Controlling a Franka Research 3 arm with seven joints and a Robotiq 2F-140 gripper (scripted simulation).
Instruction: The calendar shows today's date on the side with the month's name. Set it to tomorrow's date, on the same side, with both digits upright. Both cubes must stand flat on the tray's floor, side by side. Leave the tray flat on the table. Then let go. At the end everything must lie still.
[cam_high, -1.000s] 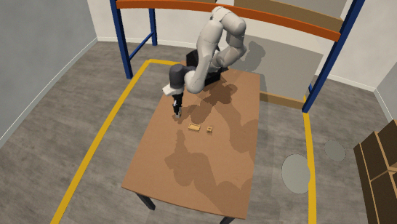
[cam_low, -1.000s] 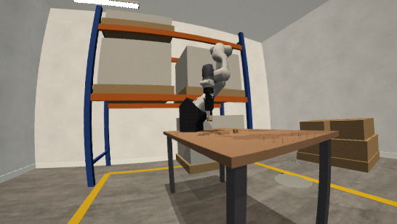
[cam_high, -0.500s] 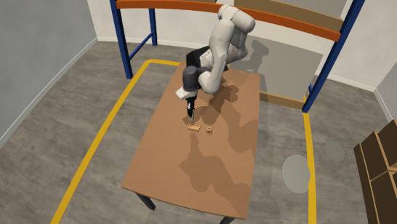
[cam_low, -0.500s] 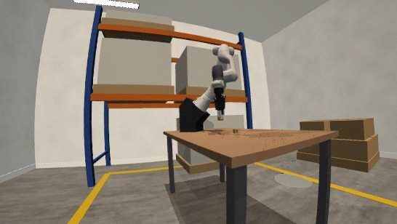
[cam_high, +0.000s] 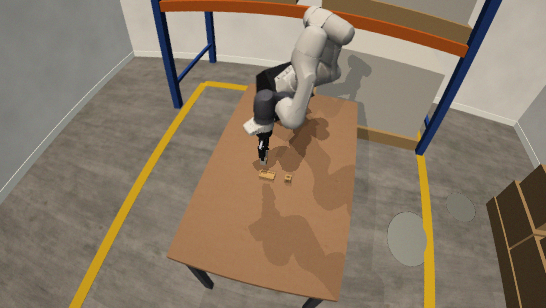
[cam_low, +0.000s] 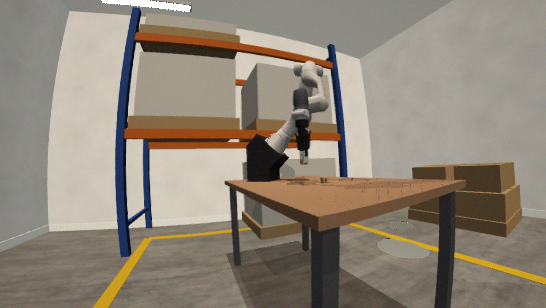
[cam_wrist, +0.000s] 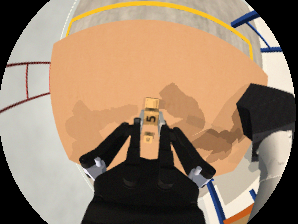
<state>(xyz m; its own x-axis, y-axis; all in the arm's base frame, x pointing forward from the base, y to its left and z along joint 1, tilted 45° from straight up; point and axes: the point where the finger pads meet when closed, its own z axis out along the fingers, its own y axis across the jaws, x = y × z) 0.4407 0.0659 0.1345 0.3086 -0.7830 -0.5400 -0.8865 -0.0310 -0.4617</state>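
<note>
My hand is 10 mm past the wooden tray, 20 mm to the right of it and 140 mm above it.
</note>
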